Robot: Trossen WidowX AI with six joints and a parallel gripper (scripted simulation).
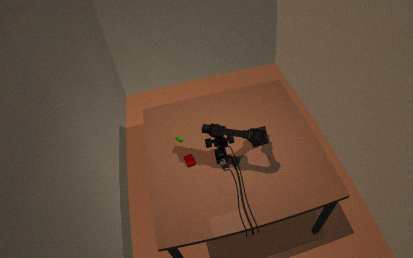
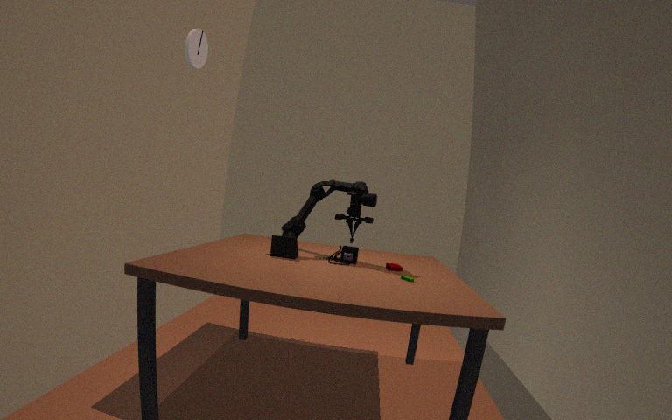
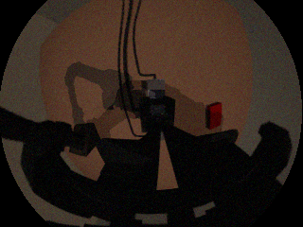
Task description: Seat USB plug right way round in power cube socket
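My gripper tip is now 2 cm above the USB plug. Round my gripper tip: red block 22 cm ahead, 12 cm below, 5 cm to the right; USB socket 6 cm below, 1 cm to the left; green block 28 cm to the right, 27 cm ahead, 13 cm below.
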